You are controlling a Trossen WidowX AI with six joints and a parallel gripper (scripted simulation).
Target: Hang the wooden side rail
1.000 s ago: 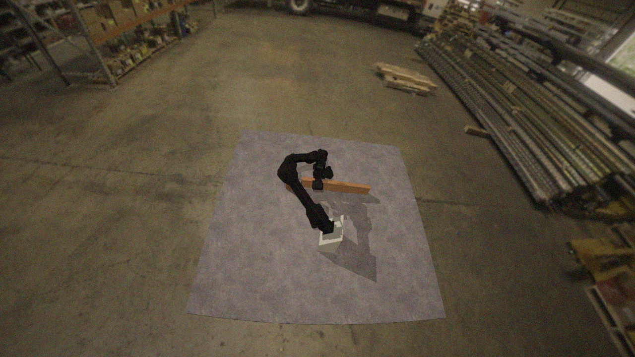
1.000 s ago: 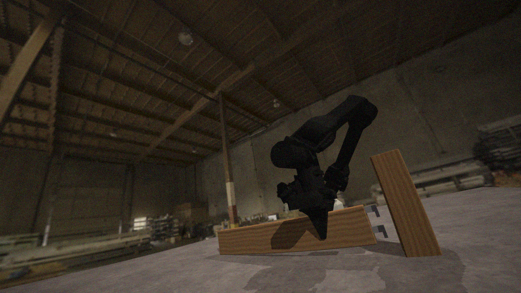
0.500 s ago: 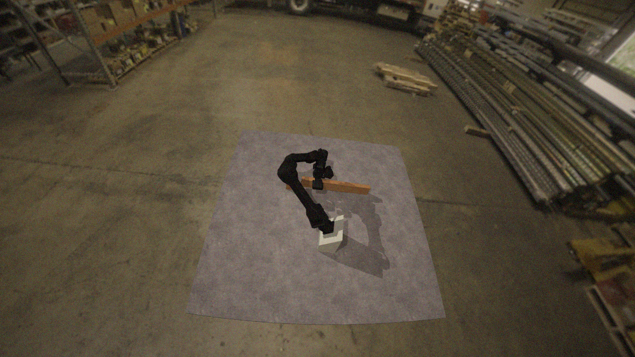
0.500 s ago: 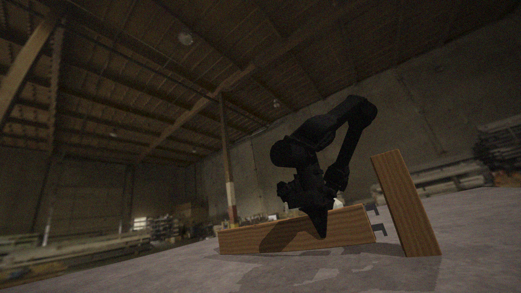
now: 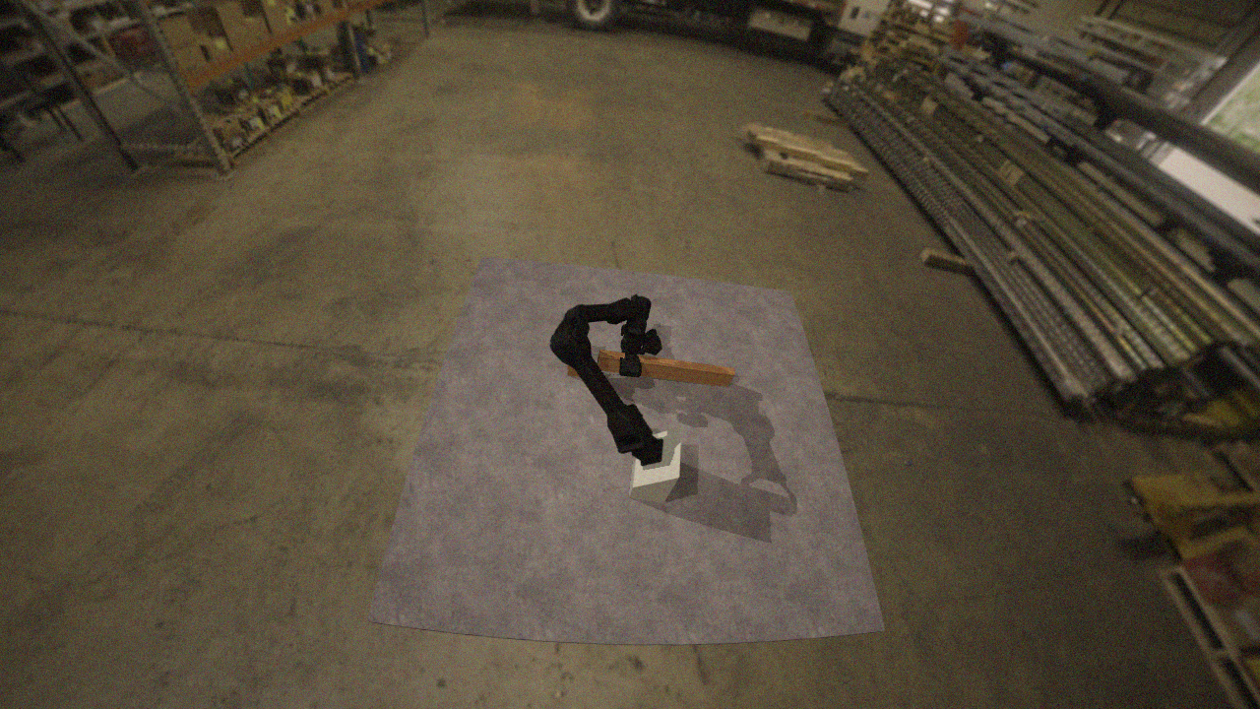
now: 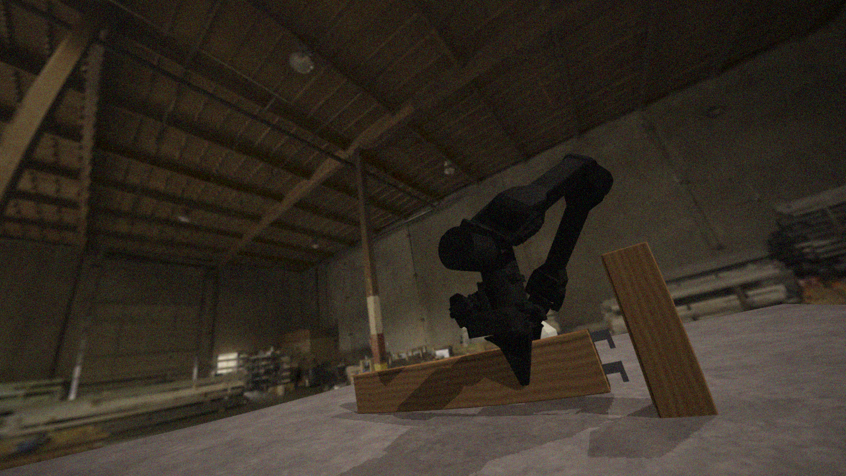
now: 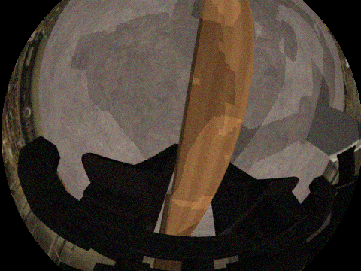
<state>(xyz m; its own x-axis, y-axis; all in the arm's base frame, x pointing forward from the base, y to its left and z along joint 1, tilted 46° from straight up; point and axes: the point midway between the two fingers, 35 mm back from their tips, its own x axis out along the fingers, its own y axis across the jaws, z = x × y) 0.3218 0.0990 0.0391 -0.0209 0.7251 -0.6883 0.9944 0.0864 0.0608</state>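
The headboard post is 2 cm behind my gripper tip, 16 cm to the left of it and 4 cm above it.
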